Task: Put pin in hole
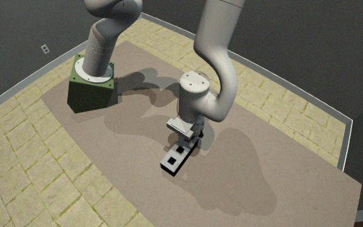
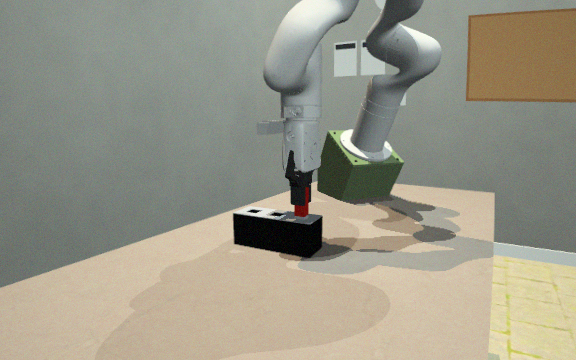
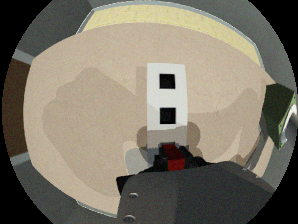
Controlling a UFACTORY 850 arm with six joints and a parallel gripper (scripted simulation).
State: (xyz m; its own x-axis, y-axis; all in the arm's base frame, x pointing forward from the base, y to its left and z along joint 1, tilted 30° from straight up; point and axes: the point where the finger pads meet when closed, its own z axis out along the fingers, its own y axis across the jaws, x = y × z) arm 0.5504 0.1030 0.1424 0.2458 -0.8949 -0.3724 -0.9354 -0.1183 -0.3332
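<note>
The pin lies 20 mm below my hand. Also, from my hand: black block 20 mm ahead, 60 mm to the right, 90 mm below.
</note>
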